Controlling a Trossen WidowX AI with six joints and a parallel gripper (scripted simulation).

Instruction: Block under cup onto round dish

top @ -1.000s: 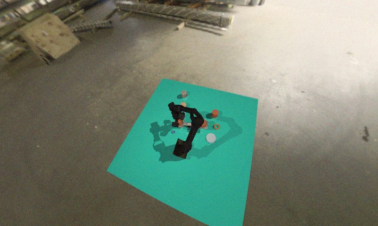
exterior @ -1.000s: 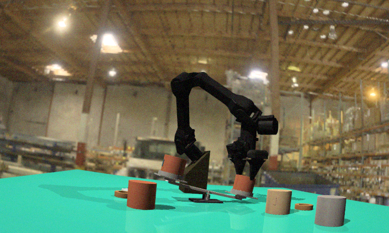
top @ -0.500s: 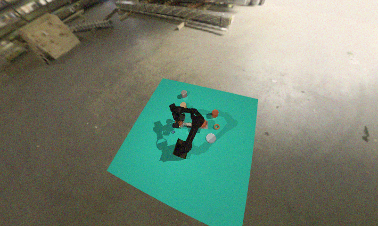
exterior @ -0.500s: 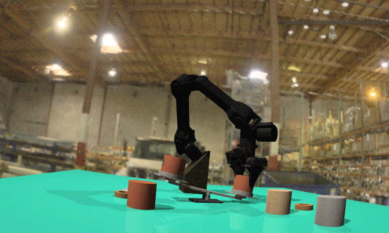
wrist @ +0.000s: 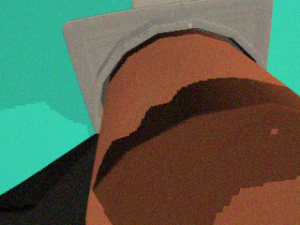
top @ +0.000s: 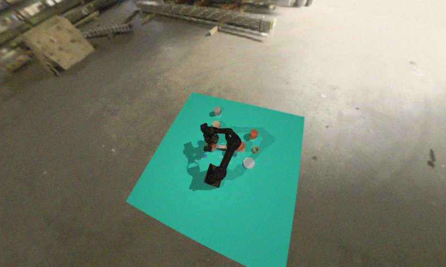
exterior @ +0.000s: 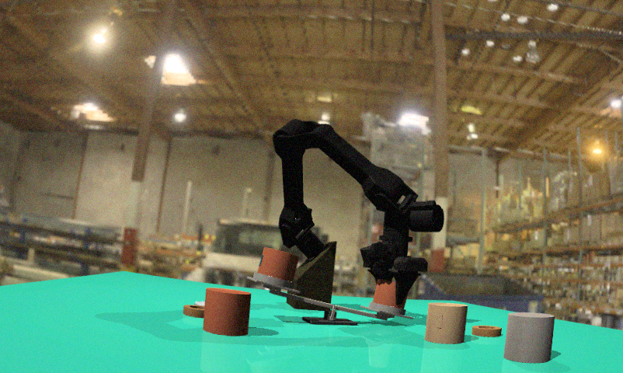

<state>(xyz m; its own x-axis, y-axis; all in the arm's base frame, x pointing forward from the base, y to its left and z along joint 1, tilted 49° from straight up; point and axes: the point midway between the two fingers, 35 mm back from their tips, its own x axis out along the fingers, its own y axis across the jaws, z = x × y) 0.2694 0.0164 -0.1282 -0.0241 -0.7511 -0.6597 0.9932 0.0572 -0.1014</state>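
Right now my gripper tip is 11 cm past the small blue disc, 4 cm to the right of it and 4 cm above it. The rest, counted from my gripper tip: tan cylinder (23 cm ahead, 1 cm to the left, 1 cm below); then small balance (14 cm to the right, 2 cm ahead, 1 cm below); then grey block (right at my gripper tip).
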